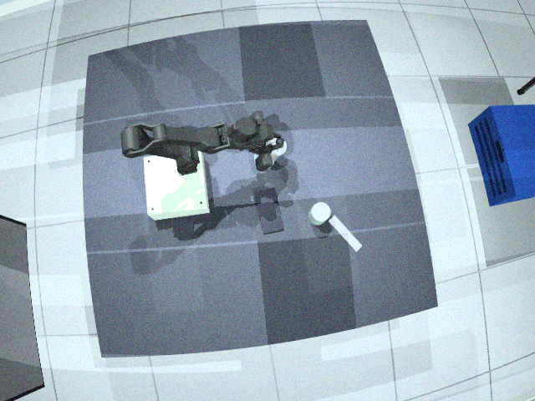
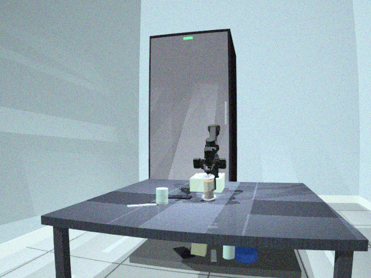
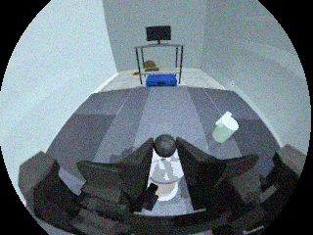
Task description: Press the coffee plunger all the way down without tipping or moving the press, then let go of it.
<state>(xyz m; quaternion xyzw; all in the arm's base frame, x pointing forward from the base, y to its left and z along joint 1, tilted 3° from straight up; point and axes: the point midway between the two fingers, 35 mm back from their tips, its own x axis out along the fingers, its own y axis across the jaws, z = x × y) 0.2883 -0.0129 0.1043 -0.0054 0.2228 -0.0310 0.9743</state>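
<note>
My gripper tip is 8 cm above the coffee press, 4 cm past it and 1 cm to the right of it.
</note>
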